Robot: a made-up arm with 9 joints. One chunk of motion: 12 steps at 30 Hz.
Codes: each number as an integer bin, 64 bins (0 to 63) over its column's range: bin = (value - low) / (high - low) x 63, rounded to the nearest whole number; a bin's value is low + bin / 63 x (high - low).
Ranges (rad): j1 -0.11..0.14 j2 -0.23..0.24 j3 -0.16..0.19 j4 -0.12..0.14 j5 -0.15..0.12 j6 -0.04..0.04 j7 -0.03..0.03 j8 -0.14..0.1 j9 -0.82..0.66
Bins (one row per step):
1: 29 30 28 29 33 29 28 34 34
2: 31 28 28 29 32 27 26 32 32
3: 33 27 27 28 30 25 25 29 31
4: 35 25 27 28 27 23 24 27 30
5: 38 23 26 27 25 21 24 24 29
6: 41 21 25 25 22 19 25 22 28
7: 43 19 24 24 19 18 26 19 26
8: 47 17 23 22 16 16 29 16 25
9: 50 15 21 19 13 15 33 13 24
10: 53 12 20 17 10 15 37 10 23
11: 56 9 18 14 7 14 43 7 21
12: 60 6 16 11 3 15 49 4 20
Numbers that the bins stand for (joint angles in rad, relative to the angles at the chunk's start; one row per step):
1: 0.0051 -0.0062 -0.0044 -0.0003 -0.0086 -0.0032 -0.0033 -0.0105 -0.0213
2: 0.0130 -0.0211 -0.0044 -0.0003 -0.0129 -0.0057 -0.0052 -0.0181 -0.0683
3: 0.0210 -0.0286 -0.0100 -0.0044 -0.0214 -0.0083 -0.0062 -0.0295 -0.0917
4: 0.0289 -0.0435 -0.0100 -0.0044 -0.0343 -0.0108 -0.0071 -0.0371 -0.1152
5: 0.0408 -0.0584 -0.0156 -0.0086 -0.0429 -0.0133 -0.0071 -0.0486 -0.1387
6: 0.0527 -0.0733 -0.0211 -0.0168 -0.0557 -0.0159 -0.0062 -0.0562 -0.1622
7: 0.0606 -0.0883 -0.0267 -0.0210 -0.0686 -0.0171 -0.0052 -0.0676 -0.2092
8: 0.0765 -0.1032 -0.0322 -0.0292 -0.0814 -0.0197 -0.0024 -0.0790 -0.2327
9: 0.0884 -0.1181 -0.0433 -0.0416 -0.0943 -0.0210 0.0014 -0.0905 -0.2562
10: 0.1003 -0.1405 -0.0489 -0.0498 -0.1071 -0.0210 0.0052 -0.1019 -0.2797
11: 0.1122 -0.1629 -0.0600 -0.0622 -0.1200 -0.0222 0.0110 -0.1133 -0.3267
12: 0.1281 -0.1852 -0.0711 -0.0746 -0.1371 -0.0210 0.0167 -0.1248 -0.3502

